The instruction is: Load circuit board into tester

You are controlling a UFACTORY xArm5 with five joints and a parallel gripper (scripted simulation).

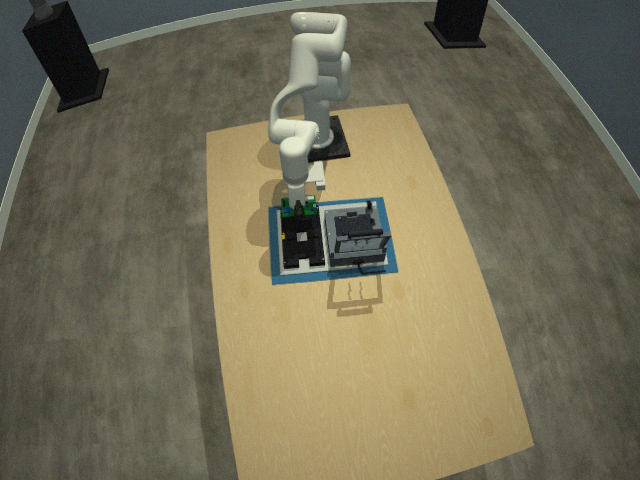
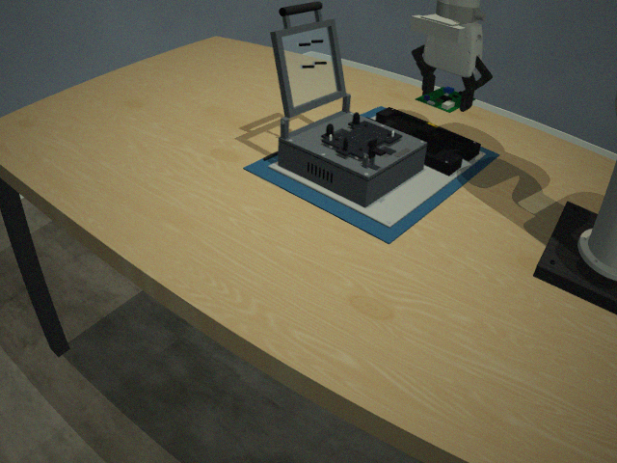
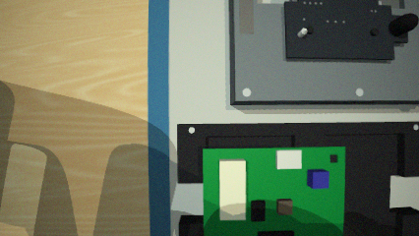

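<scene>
My hand is 17 cm to the right of the black nest, 9 cm short of it and 5 cm above it. Also, from my hand: green circuit board right at my hand; then clear lid 20 cm ahead, 15 cm to the left, 6 cm above.
</scene>
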